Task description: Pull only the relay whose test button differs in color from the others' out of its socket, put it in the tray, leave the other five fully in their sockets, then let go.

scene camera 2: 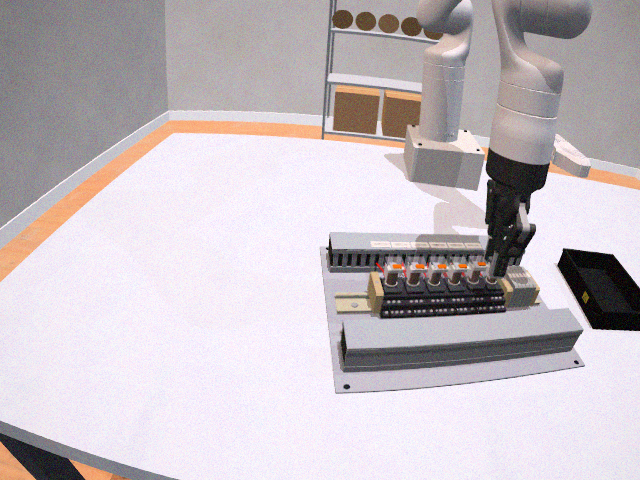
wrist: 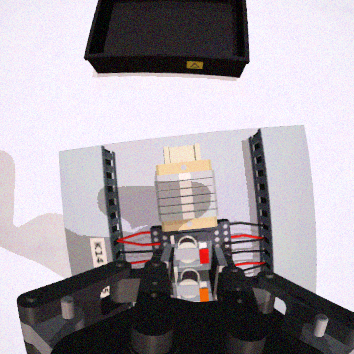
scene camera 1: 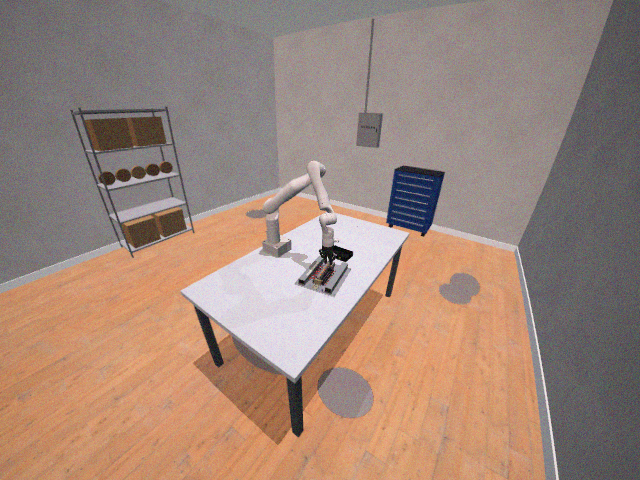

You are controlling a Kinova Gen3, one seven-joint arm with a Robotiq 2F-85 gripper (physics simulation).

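Seen in the pictures: gripper, fingertip midpoint: [scene camera 2: 493, 269] [wrist: 191, 257] [scene camera 1: 327, 264]; arm's base, link origin: [scene camera 2: 438, 135] [scene camera 1: 274, 240].
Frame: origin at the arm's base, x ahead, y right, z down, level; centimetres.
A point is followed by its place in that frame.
The relay with the red test button [wrist: 191, 258] @(z 1.8, x 47.1, y 7.7 cm) is at the tray end of the row; in scene camera 2 the near finger covers most of it. My gripper [scene camera 1: 329, 262] @(z 3.0, x 47.1, y 8.0 cm) [scene camera 2: 504, 266] @(z 3.0, x 47.1, y 8.0 cm) [wrist: 191, 257] @(z 3.0, x 47.1, y 8.0 cm) points down and is shut on this relay, one finger on each side. Whether it has risen from its socket I cannot tell. The neighbouring relay [scene camera 2: 474, 274] @(z 2.8, x 48.2, y 11.4 cm) [wrist: 190, 290] @(z 1.8, x 46.7, y 10.0 cm) has an orange button. The other orange-button relays [scene camera 2: 435, 276] @(z 2.8, x 48.3, y 16.8 cm) stand upright in their sockets. The black tray [scene camera 1: 342, 253] @(z 8.3, x 48.6, y -18.4 cm) [scene camera 2: 608, 322] @(z 7.2, x 55.0, y -10.5 cm) [wrist: 150, 65] @(z 7.2, x 45.2, y -10.2 cm) stands beyond the terminal-block end of the panel.
Grey terminal blocks [scene camera 2: 522, 289] @(z 4.5, x 49.6, y 3.9 cm) [wrist: 186, 197] @(z 3.9, x 47.2, y 3.5 cm) stand at the end of the relay row. Long grey wire ducts [scene camera 2: 460, 333] @(z 4.3, x 56.6, y 16.0 cm) [wrist: 285, 200] @(z 4.3, x 55.4, y 4.8 cm) run along both sides of the row. Red and black wires [wrist: 246, 235] @(z 7.1, x 52.4, y 8.0 cm) reach from the sockets to the ducts. The panel lies on the white table [scene camera 1: 248, 304] @(z 8.6, x 19.4, y 56.2 cm) [scene camera 2: 180, 310] @(z 8.6, x 47.7, y 47.5 cm).
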